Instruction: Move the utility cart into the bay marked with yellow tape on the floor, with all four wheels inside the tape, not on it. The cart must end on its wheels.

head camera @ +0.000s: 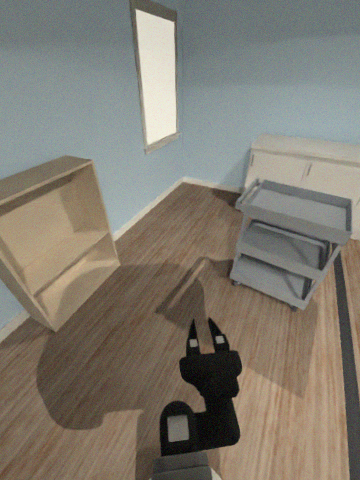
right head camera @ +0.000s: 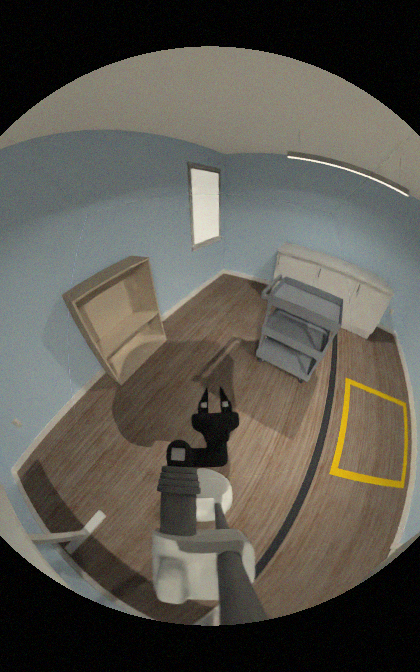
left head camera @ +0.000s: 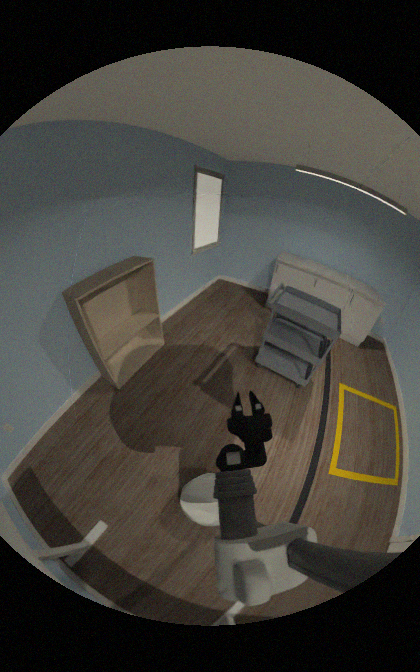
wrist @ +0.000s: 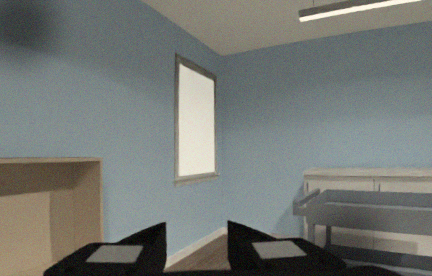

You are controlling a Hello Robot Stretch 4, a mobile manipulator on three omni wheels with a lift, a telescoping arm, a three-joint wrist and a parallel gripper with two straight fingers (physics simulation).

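Frame: origin at the robot's base, x ahead, y left, z up, level; millimetres.
Seen in the pictures: gripper, fingertip midpoint: (head camera: 201,320) (right head camera: 213,388) (left head camera: 243,391) (wrist: 197,240); robot's base, origin of the base link: (right head camera: 203,493) (left head camera: 209,498).
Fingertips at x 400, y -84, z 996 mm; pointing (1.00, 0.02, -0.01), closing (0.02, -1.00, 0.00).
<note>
Pixels of each thing's top centre, then the offset from my fingertips to it. "spot": a spot on its surface instead.
- grey three-tier utility cart, surface spot: (wrist: 365,218) spot: 732 mm ahead, 643 mm right, 205 mm down
- yellow tape bay, surface spot: (right head camera: 342,430) spot: 54 mm back, 1259 mm right, 1023 mm down
The grey three-tier utility cart (head camera: 295,220) (left head camera: 306,319) (right head camera: 305,312) (wrist: 365,218) stands upright on the floor ahead and to the right, its handle at the left end of the top tray. The yellow tape bay (left head camera: 338,435) (right head camera: 342,430) lies to the right of the cart, past a dark floor strip; the cart is wholly outside it. The bay does not show in the head camera view. My gripper (head camera: 202,320) (left head camera: 245,393) (right head camera: 214,389) (wrist: 197,240) is open and empty, held out in front of me, short of the cart and to its left, touching nothing.
The dark floor strip (head camera: 345,320) (left head camera: 322,425) (right head camera: 326,425) runs between cart and bay. An open wooden bookshelf (head camera: 50,172) (left head camera: 107,276) (right head camera: 105,276) (wrist: 89,210) stands at the left wall. A low white cabinet (head camera: 280,167) (left head camera: 295,275) (right head camera: 300,265) (wrist: 345,185) stands behind the cart.
</note>
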